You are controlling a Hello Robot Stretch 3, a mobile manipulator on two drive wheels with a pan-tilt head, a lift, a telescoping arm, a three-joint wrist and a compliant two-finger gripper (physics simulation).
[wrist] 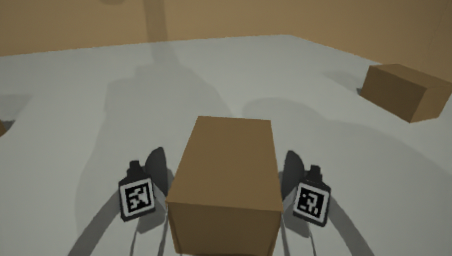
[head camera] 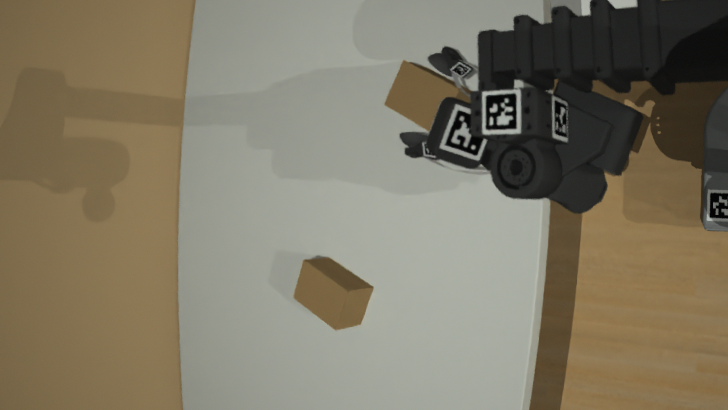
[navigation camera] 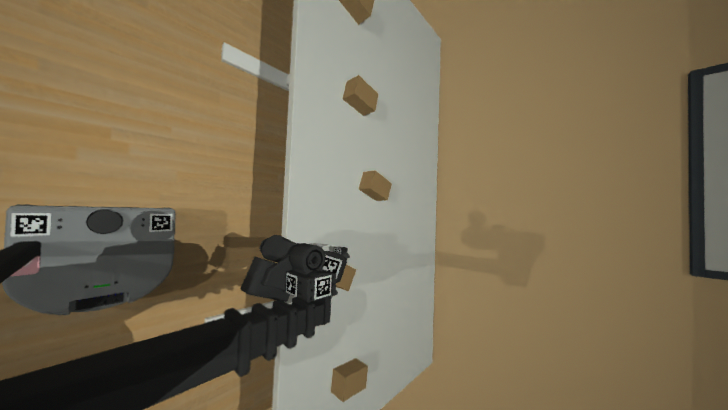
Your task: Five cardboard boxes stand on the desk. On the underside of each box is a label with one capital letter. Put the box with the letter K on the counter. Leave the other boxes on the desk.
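Frame: origin at the robot's base, x up, y back, z right, level; metres.
Where they show: gripper, fingertip midpoint: [head camera: 422,97]; robot's base at its link origin: [navigation camera: 105,220].
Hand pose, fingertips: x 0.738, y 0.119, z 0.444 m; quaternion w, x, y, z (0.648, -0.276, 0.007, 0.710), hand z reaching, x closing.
Things, the pixels of their top centre, and the offset from my fingertips. "*": a spot on its surface instead. Level surfaces: height alone.
- brown cardboard box at its top centre: [head camera: 420,96] [navigation camera: 341,275] dx +0.033, dy -0.005, dz -0.020 m
- white desk at its surface level: dx -0.017 m
- second box at its top centre: [head camera: 319,294] [navigation camera: 381,185] dx +0.033, dy -0.254, dz +0.136 m
- wooden floor at its surface level: dx -0.737 m
- dark-framed panel at a spot on its surface: [navigation camera: 696,178] * dx +0.707, dy -0.281, dz +0.620 m
A brown cardboard box [head camera: 411,92] [navigation camera: 347,277] [wrist: 227,150] stands on the white desk [head camera: 438,264] [navigation camera: 326,147] [wrist: 55,70]. My gripper [head camera: 428,100] [wrist: 224,167] is shut on this box, with one finger against each long side. In the navigation camera the arm and wrist hide most of it. A second box [head camera: 331,292] [navigation camera: 375,185] [wrist: 2,128] stands on one side of it, and another box [navigation camera: 349,379] [wrist: 405,92] on the other. Two more boxes, one [navigation camera: 360,95] and one [navigation camera: 358,9], stand farther along the desk. No letters show. The counter is not recognisable in these views.
A tan wall [head camera: 91,305] [navigation camera: 560,127] [wrist: 240,17] runs behind the desk. The robot's base [navigation camera: 56,254] stands on the wooden floor [navigation camera: 152,76] before the desk's front edge. A white bar [navigation camera: 249,62] juts out below the desk. A dark-framed panel [navigation camera: 696,178] is on the wall.
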